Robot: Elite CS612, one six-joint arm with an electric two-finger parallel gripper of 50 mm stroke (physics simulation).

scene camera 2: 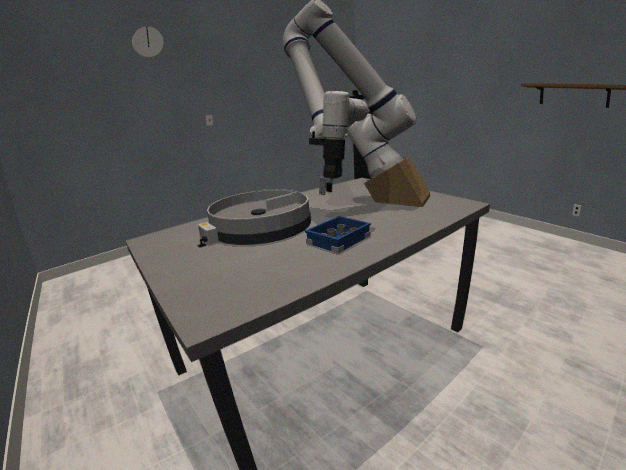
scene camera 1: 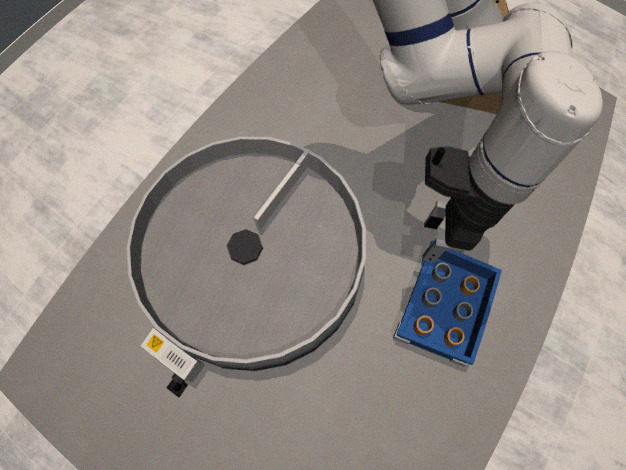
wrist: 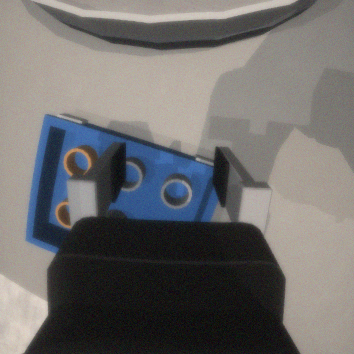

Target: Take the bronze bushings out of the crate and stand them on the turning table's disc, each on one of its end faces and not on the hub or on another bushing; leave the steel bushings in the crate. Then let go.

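Places are measured from the arm's base along level axes (x back, y down, z right), in centimetres.
Pixels of known places: gripper, fingertip midpoint: (scene camera 2: 325, 193) (scene camera 1: 429, 242) (wrist: 169, 162); arm's base, link origin: (scene camera 2: 387, 169).
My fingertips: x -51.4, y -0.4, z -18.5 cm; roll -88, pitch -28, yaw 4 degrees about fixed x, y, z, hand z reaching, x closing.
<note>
Ahead of a thing's pixels: the offset from my fingertips to its middle. "*": to the spot under its first point.
My gripper (scene camera 1: 432, 236) (scene camera 2: 326, 189) (wrist: 169, 162) is open and empty, high above the table near the robot-side end of the blue crate {dz -9.4, dx -1.8, dy +12.6 cm} (scene camera 1: 433, 345) (scene camera 2: 323, 241) (wrist: 37, 180). In the crate, three bronze bushings {dz -11.1, dx +4.0, dy +13.4 cm} (scene camera 1: 469, 293) {dz -7.7, dx -7.7, dy +13.4 cm} (scene camera 1: 421, 333) {dz -13.7, dx -6.2, dy +13.4 cm} (scene camera 1: 453, 345) and three steel bushings {dz -5.0, dx +2.8, dy +13.4 cm} (scene camera 1: 440, 280) {dz -6.1, dx -2.4, dy +13.4 cm} (scene camera 1: 431, 305) {dz -12.6, dx -1.2, dy +13.4 cm} (scene camera 1: 461, 318) stand upright, apart. In the wrist view, a steel bushing {* dz -6.2, dx +3.6, dy +12.1 cm} (wrist: 176, 206) shows far below between the fingers, and two bronze bushings (wrist: 66, 161) (wrist: 58, 214) at left; one bronze is hidden. The turning table's disc {dz +26.1, dx -16.2, dy +9.9 cm} (scene camera 1: 202, 283) bears no bushing around its dark hub {dz +26.1, dx -16.2, dy +9.4 cm} (scene camera 1: 244, 246) (scene camera 2: 258, 211).
A raised wall (scene camera 1: 363, 247) (scene camera 2: 257, 226) rings the disc. A straight bar {* dz +26.6, dx -5.4, dy +5.8 cm} (scene camera 1: 279, 192) reaches inward from it towards the hub. A white box {* dz +23.8, dx -39.5, dy +9.3 cm} (scene camera 1: 169, 354) (scene camera 2: 207, 234) with a warning label sits outside the wall. The wooden robot base (scene camera 2: 399, 184) stands at the table's back.
</note>
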